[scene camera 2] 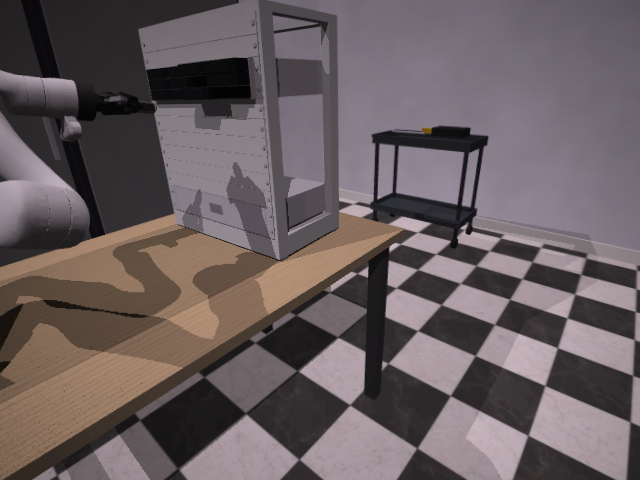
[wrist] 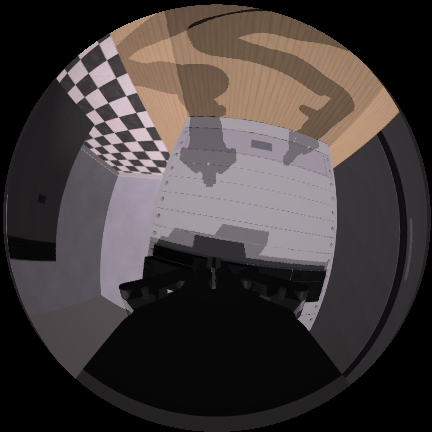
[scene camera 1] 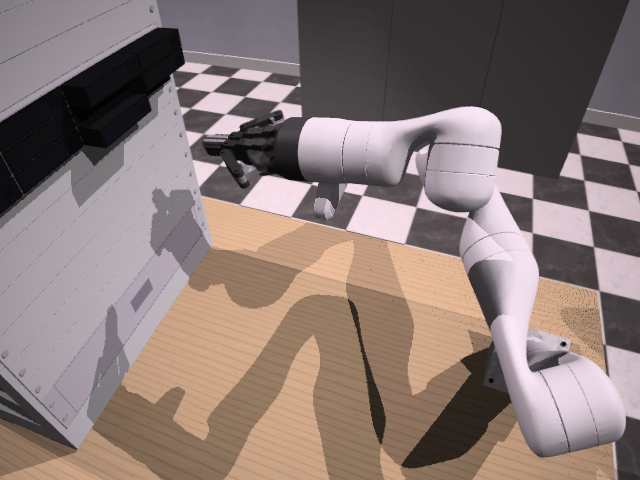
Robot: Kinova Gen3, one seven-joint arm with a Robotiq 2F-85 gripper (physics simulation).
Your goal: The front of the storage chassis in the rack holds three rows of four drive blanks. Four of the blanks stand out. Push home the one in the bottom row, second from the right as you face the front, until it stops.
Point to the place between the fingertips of my gripper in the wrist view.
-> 213, 264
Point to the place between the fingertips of my gripper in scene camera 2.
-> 154, 108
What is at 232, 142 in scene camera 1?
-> My gripper.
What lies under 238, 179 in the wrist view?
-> A rack.
